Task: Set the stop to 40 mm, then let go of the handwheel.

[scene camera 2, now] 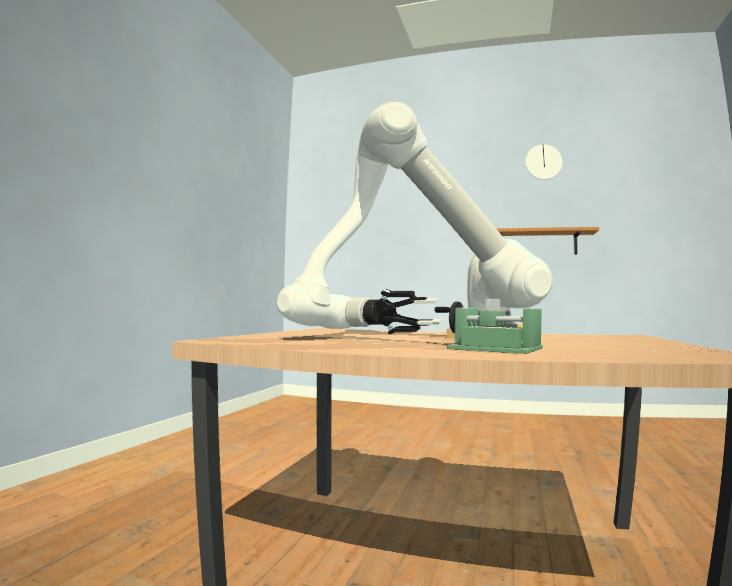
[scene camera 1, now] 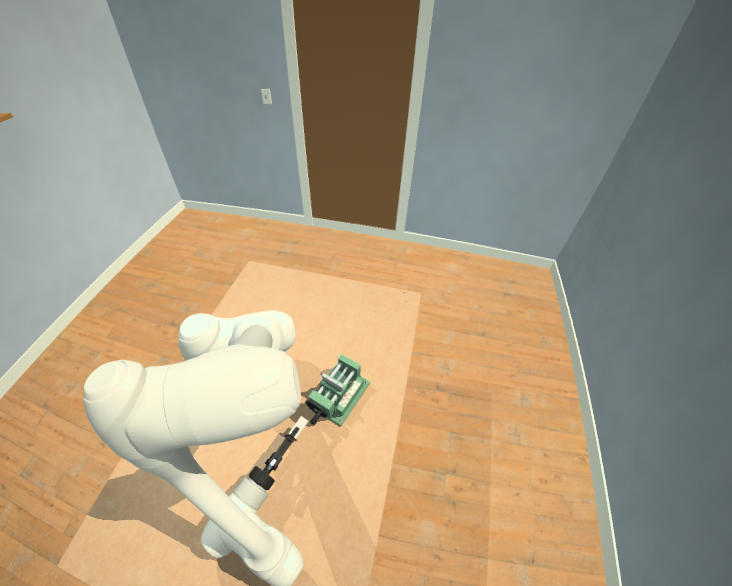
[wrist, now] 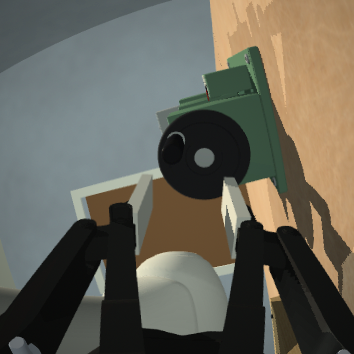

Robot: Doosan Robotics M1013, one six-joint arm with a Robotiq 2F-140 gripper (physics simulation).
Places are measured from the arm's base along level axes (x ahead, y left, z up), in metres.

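Pixels of known places: gripper, fingertip midpoint: point(scene camera 2: 439, 311) point(scene camera 1: 303, 420) point(wrist: 187, 192).
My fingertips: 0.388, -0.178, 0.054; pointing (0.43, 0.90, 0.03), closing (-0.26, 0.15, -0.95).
Note:
Behind a point stands the place of what it marks, as x, y, z.
The green stop device point(scene camera 1: 322, 400) @[0.439, -0.108, 0.063] point(scene camera 2: 490, 337) @[0.539, -0.056, -0.005] point(wrist: 260, 120) @[0.442, -0.126, -0.022] stands on the table. Its black handwheel point(scene camera 1: 314, 406) @[0.416, -0.132, 0.062] point(scene camera 2: 454, 317) @[0.451, -0.138, 0.039] point(wrist: 220, 135) @[0.433, -0.140, 0.019] faces my gripper. The wheel's crank handle point(scene camera 1: 315, 419) @[0.427, -0.176, 0.065] point(scene camera 2: 440, 309) @[0.432, -0.175, 0.059] point(wrist: 173, 149) @[0.420, -0.190, 0.055] sticks out toward my fingers, at the wheel's left in the wrist view. The grey-topped stop point(scene camera 1: 334, 382) @[0.473, -0.049, 0.085] point(scene camera 2: 492, 303) @[0.484, -0.046, 0.075] sits on rods. The pale scale point(scene camera 1: 349, 394) @[0.523, -0.058, 0.018] has red marks, but its reading is too small to tell. My gripper point(scene camera 1: 302, 422) @[0.388, -0.178, 0.054] point(scene camera 2: 431, 311) @[0.388, -0.178, 0.054] point(wrist: 187, 192) @[0.388, -0.178, 0.054] is partly open and empty; its fingertips are near the handle's end, with no grip on it.
The wooden table point(scene camera 1: 378, 317) @[0.607, 0.335, -0.037] point(scene camera 2: 274, 354) @[0.645, -0.543, -0.048] point(wrist: 320, 100) @[0.412, -0.250, -0.037] carries the arm's base and the device. A small tan object point(scene camera 2: 450, 333) @[0.142, -0.141, -0.021] shows partly behind the device. A wall shelf point(scene camera 2: 549, 231) and a clock point(scene camera 2: 543, 161) are in the background. A brown door point(scene camera 1: 354, 109) is beyond the table.

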